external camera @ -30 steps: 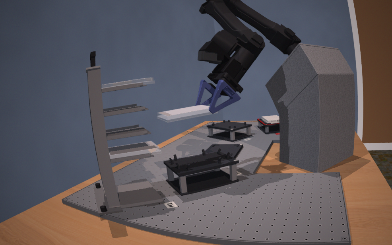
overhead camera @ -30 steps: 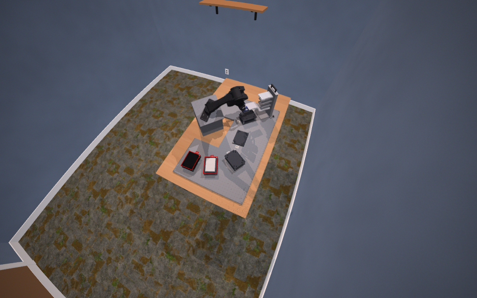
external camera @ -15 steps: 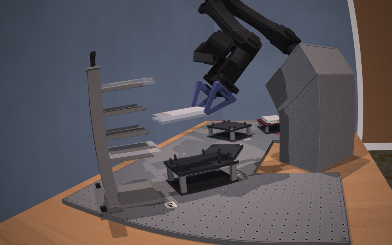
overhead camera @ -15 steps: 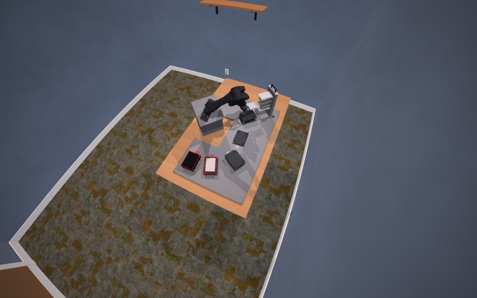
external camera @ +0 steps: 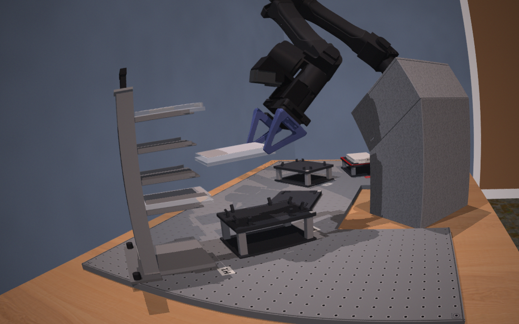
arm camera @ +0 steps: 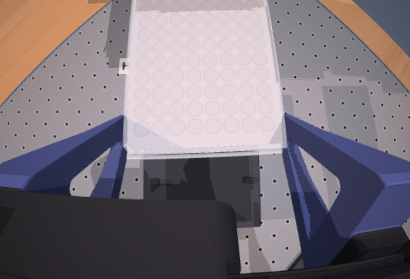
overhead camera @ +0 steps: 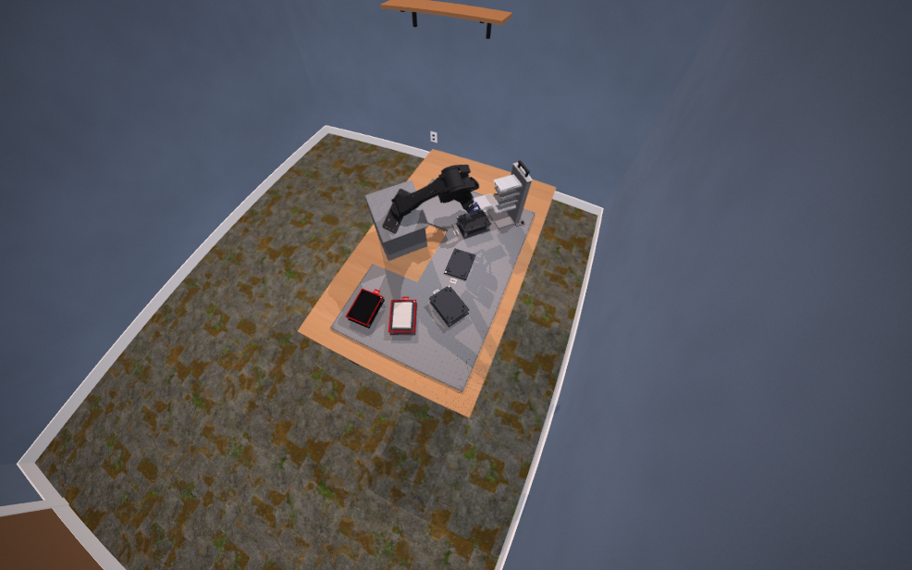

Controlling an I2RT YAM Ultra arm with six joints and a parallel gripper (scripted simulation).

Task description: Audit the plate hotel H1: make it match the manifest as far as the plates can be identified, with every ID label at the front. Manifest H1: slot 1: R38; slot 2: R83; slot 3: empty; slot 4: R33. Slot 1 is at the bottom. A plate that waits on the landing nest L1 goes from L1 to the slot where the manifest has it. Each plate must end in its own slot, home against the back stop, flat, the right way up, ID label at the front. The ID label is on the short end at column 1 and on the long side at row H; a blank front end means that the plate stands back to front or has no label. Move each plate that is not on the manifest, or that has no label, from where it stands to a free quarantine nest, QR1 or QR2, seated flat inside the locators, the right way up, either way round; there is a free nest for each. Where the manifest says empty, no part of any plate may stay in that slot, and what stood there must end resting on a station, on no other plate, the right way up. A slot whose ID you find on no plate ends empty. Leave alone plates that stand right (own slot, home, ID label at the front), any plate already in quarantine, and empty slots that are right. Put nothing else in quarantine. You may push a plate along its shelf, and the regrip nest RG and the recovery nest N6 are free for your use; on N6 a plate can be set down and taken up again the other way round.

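My hand is 13 cm above the regrip nest RG. Also, from my hand: plate hotel H1 (20 cm ahead, 15 cm to the left, 3 cm below); flat nest N6 (1 cm behind, 26 cm to the right, 18 cm below); H1 tag (4 cm ahead, 15 cm to the left, 19 cm below).
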